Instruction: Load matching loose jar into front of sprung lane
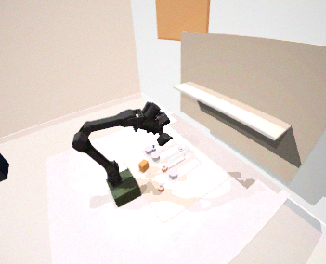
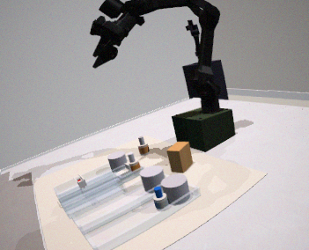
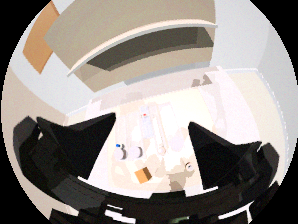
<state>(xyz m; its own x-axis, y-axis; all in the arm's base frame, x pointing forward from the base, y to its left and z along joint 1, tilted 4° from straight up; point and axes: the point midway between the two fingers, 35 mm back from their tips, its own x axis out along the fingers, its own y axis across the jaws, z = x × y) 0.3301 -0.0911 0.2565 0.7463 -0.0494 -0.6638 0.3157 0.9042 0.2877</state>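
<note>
My gripper tip is now 32 cm above the orange-brown box, 15 cm to the right of it and 12 cm past it. From my gripper tip the other things lie so: clear sprung lane: 34 cm below, 13 cm ahead, 6 cm to the left; then wall shelf: 49 cm ahead, 1 cm to the left, 1 cm above.
</note>
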